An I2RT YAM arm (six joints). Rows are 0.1 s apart.
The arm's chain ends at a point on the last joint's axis. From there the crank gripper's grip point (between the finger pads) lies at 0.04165 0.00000 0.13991 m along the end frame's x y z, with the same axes.
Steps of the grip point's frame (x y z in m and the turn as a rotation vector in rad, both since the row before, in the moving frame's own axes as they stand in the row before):
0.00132, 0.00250, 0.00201, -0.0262, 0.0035, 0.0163
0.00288, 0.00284, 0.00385, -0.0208, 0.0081, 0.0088
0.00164, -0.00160, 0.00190, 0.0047, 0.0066, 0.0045
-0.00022, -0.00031, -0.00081, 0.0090, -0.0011, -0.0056
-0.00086, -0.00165, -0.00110, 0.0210, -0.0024, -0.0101
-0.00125, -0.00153, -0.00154, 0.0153, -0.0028, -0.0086
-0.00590, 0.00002, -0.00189, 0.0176, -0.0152, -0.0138
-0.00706, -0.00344, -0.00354, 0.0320, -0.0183, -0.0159
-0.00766, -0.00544, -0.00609, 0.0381, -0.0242, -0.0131
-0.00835, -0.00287, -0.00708, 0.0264, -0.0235, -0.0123
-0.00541, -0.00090, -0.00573, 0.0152, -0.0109, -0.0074
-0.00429, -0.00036, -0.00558, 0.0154, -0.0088, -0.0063
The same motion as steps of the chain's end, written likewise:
0.00087, -0.00185, 0.00221, -0.0262, 0.0035, 0.0163
0.00176, -0.00044, 0.00423, -0.0208, 0.0081, 0.0088
0.00072, -0.00113, 0.00218, 0.0047, 0.0066, 0.0045
-0.00006, 0.00118, -0.00085, 0.0090, -0.0011, -0.0056
-0.00051, 0.00171, -0.00116, 0.0210, -0.0024, -0.0101
-0.00085, 0.00097, -0.00164, 0.0153, -0.0028, -0.0086
-0.00375, 0.00305, -0.00248, 0.0176, -0.0152, -0.0138
-0.00445, 0.00169, -0.00420, 0.0320, -0.0183, -0.0159
-0.00422, 0.00043, -0.00694, 0.0381, -0.0242, -0.0131
-0.00503, 0.00133, -0.00796, 0.0264, -0.0235, -0.0123
-0.00387, 0.00153, -0.00616, 0.0152, -0.0109, -0.0074
-0.00305, 0.00206, -0.00592, 0.0154, -0.0088, -0.0063

